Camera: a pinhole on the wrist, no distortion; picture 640 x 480 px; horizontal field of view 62.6 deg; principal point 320.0 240.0 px. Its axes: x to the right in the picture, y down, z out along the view. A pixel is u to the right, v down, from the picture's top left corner.
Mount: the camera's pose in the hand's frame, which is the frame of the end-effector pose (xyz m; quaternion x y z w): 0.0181 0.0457 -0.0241 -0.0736 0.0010 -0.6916 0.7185
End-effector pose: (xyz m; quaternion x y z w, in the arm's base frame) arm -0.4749 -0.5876 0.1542 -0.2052 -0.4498 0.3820 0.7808
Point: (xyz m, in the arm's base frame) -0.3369 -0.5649 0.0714
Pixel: behind the camera
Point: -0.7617 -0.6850 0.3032
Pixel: 509.8 14.6
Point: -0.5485 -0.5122 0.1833
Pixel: 316.5 360.0
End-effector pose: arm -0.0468 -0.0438 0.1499 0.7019 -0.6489 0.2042 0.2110
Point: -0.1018 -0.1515 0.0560
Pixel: 330.6 230.5
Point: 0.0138 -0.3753 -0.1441
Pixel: 485.9 290.1
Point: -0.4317 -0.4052 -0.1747
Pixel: 23.2 267.7
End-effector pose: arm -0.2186 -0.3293 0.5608 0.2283 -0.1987 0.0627 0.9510
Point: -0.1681 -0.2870 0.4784
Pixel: behind the camera
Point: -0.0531 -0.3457 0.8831
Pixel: outside the picture
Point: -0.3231 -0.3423 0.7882
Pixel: 251.4 143.5
